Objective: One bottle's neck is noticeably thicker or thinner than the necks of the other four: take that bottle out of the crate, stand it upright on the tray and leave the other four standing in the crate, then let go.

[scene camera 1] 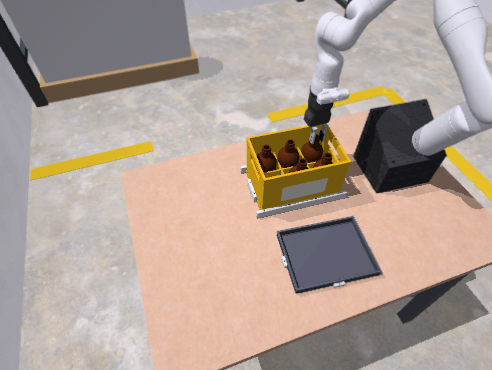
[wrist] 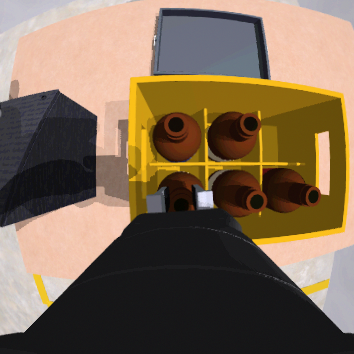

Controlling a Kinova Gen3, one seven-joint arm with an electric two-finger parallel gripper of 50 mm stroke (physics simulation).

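Places are measured from the arm's base along level axes (x back, y right, z up), in metres.
Pixels of known places: gripper, fingertip midpoint: [scene camera 1: 316, 140] [wrist: 180, 194]; arm's base, origin of the base link: [scene camera 1: 425, 141].
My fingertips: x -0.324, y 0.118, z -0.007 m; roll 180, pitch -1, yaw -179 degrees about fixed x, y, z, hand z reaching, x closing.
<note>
For each thing: its middle in the pictures, then the offset to it from my fingertips. "spot": a spot on its surface instead.
- yellow crate, body centre: [wrist: 233, 163] [scene camera 1: 294, 167] dx -0.085, dy -0.034, dz -0.066 m
- back-row bottle, body centre: [wrist: 180, 194] [scene camera 1: 311, 153] dx +0.000, dy +0.010, dz -0.068 m
- back middle bottle, body centre: [wrist: 234, 192] [scene camera 1: 288, 158] dx -0.087, dy +0.012, dz -0.068 m
- back far bottle, body centre: [wrist: 279, 189] [scene camera 1: 265, 163] dx -0.168, dy +0.013, dz -0.068 m
- dark tray, surface spot: [wrist: 210, 45] [scene camera 1: 326, 252] spot: dx -0.088, dy -0.312, dz -0.148 m
The yellow crate [scene camera 1: 270, 194] [wrist: 172, 97] holds five brown bottles, all standing in their compartments. My gripper [scene camera 1: 318, 136] [wrist: 180, 194] points down into the crate, shut on the neck of the back-row bottle [scene camera 1: 311, 152] [wrist: 181, 181] nearest the black block, with one finger on each side. The other four are the back middle bottle [scene camera 1: 288, 157] [wrist: 234, 191], the back far bottle [scene camera 1: 268, 161] [wrist: 284, 189] and two front bottles [scene camera 1: 300, 166] [wrist: 232, 136], [scene camera 1: 326, 160] [wrist: 176, 144], partly hidden by the crate wall in the scene view. The dark tray [scene camera 1: 327, 255] [wrist: 210, 45] is empty.
Light grey rails [scene camera 1: 302, 205] lie along the crate's base. A black block [scene camera 1: 400, 145] [wrist: 55, 155] under the arm's base stands beside the crate. The crate's walls rise around the bottles, and thin yellow dividers [wrist: 205, 142] separate the compartments.
</note>
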